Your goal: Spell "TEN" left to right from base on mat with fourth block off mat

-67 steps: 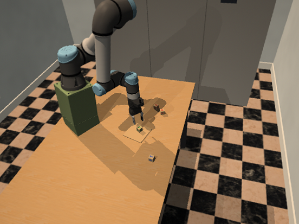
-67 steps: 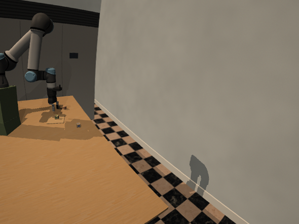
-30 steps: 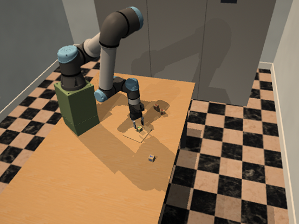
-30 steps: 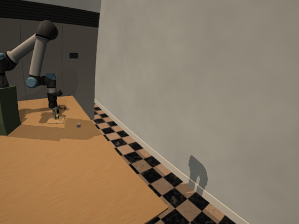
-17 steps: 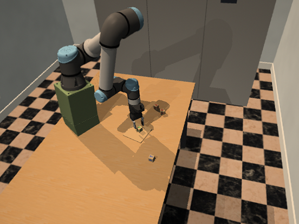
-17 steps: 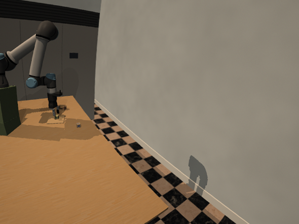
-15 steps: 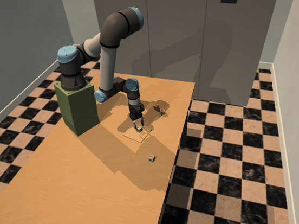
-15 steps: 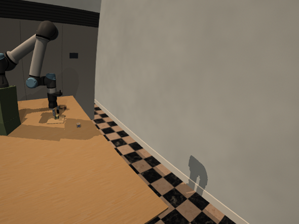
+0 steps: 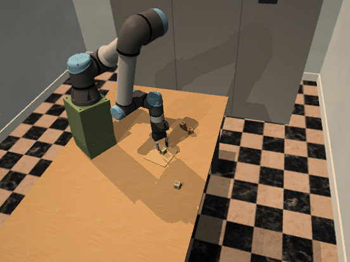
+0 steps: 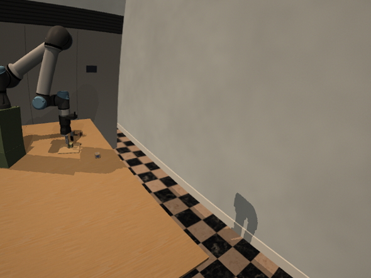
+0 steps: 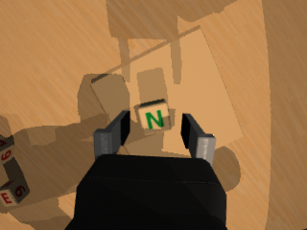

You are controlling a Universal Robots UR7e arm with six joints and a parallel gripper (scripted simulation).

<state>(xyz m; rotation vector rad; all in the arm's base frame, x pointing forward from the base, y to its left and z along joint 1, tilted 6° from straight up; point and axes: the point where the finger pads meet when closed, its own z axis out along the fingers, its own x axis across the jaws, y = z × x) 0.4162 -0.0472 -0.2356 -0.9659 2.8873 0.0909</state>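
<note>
My gripper is now 1 cm past the mat, 1 cm to the left of it and 6 cm above it.
</note>
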